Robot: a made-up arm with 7 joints. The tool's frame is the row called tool.
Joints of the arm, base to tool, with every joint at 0 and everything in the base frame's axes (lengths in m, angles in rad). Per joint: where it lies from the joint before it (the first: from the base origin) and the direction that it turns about. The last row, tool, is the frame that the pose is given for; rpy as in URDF.
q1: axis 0 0 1 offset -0.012 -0.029 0.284
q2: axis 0 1 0 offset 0.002 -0.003 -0.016
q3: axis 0 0 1 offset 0.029 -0.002 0.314
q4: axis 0 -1 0 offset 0.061 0.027 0.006
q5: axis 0 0 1 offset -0.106 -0.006 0.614
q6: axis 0 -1 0 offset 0.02 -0.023 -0.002
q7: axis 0 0 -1 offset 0.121 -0.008 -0.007
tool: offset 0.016 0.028 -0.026 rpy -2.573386 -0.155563 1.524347
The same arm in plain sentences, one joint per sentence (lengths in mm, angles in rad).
The arm has seven revolute joints in a row. What follows holds with every joint at zero, and every direction is one of the base frame's.
Joint 1 sits 12 mm along -x and 29 mm along -y and 284 mm along +z from the base frame's origin and turns about +z.
Joint 2 sits 2 mm along +x and 3 mm along -y and 16 mm along -z from joint 1 and turns about +y.
Joint 3 sits 29 mm along +x and 2 mm along -y and 314 mm along +z from joint 2 and turns about +z.
Joint 4 sits 61 mm along +x and 27 mm along +y and 6 mm along +z from joint 3 and turns about -y.
Joint 5 sits 106 mm along -x and 6 mm along -y and 614 mm along +z from joint 4 and turns about +z.
Joint 6 sits 20 mm along +x and 23 mm along -y and 2 mm along -z from joint 5 and turns about -y.
Joint 7 sits 121 mm along +x and 8 mm along -y and 7 mm along -z from joint 6 and turns about -z.
The tool frame, which is the frame that the pose is given for, sits 16 mm along +x and 28 mm along +y and 26 mm along -z from joint 7; its axes are the base frame's turned by roll -2.5734, pitch -0.1556 and yaw 1.5243 rad (as in URDF: about the fixed x, then y, then z).

